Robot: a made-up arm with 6 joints.
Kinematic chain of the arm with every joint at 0, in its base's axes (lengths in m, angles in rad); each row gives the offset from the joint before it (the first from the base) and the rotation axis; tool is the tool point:
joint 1: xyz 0 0 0.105 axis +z
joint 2: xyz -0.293 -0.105 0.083 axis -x
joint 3: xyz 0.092 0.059 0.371 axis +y
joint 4: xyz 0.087 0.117 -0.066 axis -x
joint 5: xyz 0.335 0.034 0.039 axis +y
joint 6: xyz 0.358 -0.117 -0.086 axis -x
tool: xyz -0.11 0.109 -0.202
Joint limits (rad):
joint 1: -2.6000..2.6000
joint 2: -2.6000..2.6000
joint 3: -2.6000..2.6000
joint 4: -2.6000..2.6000
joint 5: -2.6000..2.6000
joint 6: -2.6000..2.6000
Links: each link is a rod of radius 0.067 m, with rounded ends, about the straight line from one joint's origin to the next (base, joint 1, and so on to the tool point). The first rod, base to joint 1, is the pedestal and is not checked.
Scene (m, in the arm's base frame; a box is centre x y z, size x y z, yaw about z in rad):
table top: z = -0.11
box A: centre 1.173 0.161 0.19 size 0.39 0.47 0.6 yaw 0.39
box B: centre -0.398 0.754 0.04 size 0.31 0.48 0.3 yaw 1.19
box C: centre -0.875 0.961 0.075 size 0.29 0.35 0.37 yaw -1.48
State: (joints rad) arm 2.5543 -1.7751 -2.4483 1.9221 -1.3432 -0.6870
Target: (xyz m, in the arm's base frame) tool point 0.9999 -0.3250 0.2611
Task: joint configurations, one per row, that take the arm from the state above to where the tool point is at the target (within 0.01 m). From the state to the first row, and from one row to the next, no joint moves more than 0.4 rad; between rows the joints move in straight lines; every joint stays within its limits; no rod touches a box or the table.
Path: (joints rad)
1: 2.5514 -1.4024 -2.4645 2.0577 -1.5298 -0.9385
2: 2.5485 -1.0298 -2.4806 2.1933 -1.7164 -1.1900
3: 2.5456 -0.6571 -2.4968 2.3288 -1.9030 -1.4414
4: 2.5426 -0.2844 -2.5130 2.4644 -2.0896 -1.6929
5: 2.5397 0.0882 -2.5292 2.6000 -2.2762 -1.9444
6: 2.3897 -0.2631 -2.5410 2.4429 -2.2158 -1.8454
7: 2.2397 -0.6144 -2.5528 2.2859 -2.1554 -1.7464
8: 2.0896 -0.9657 -2.5646 2.1288 -2.0950 -1.6474
9: 1.9396 -1.3171 -2.5764 1.9718 -2.0346 -1.5484
10: 1.7896 -1.6684 -2.5882 1.8147 -1.9742 -1.4494
11: 1.6396 -2.0197 -2.6000 1.6576 -1.9138 -1.3504

